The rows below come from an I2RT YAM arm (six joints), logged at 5 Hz.
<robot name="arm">
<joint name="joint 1" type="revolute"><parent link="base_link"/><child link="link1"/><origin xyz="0 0 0.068" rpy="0 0 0"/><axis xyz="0 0 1"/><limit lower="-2.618" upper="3.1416"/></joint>
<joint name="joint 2" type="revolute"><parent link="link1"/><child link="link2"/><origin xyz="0.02 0.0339 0.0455" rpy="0 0 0"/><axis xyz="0 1 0"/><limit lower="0" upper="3.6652"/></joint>
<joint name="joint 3" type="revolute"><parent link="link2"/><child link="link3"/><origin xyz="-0.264 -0.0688 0" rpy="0 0 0"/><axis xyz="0 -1 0"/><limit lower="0" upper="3.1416"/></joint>
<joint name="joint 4" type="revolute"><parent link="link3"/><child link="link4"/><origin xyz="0.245 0.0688 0.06" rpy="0 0 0"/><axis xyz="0 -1 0"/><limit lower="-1.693" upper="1.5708"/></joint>
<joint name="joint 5" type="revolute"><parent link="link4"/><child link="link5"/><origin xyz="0.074 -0.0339 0.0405" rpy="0 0 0"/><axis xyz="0 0 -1"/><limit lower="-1.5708" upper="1.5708"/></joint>
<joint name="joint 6" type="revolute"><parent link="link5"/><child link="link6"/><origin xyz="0.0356 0 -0.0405" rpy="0 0 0"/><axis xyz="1 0 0"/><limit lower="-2.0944" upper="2.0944"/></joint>
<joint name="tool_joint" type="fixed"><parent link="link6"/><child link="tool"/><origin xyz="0 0 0" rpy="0 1.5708 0"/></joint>
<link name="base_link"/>
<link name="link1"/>
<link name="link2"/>
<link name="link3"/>
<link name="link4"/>
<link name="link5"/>
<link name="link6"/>
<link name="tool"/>
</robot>
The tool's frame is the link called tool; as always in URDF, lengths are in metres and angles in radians.
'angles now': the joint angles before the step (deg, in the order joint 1, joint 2, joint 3, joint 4, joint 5, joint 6). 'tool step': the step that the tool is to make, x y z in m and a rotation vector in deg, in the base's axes. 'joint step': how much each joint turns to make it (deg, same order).
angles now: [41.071, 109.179, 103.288, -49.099, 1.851, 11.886]
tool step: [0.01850, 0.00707, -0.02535, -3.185, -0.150, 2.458]
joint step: [-0.875, 4.639, 1.082, 1.739, 0.214, -4.172]
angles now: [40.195, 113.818, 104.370, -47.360, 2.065, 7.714]
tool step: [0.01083, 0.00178, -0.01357, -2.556, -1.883, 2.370]
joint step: [-0.641, 2.143, -0.004, 2.144, 1.004, -4.259]
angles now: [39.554, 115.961, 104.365, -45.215, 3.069, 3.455]
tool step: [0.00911, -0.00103, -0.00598, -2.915, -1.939, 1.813]
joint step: [-0.712, 1.579, 0.969, 0.540, 1.537, -4.028]
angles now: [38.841, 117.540, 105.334, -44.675, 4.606, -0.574]
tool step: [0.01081, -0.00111, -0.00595, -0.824, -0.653, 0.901]
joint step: [-0.959, 1.855, 1.389, 0.635, -0.139, -2.139]
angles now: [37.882, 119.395, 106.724, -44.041, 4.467, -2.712]
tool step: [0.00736, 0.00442, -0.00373, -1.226, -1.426, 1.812]
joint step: [-0.089, 1.913, 1.932, 0.570, 0.484, -2.612]
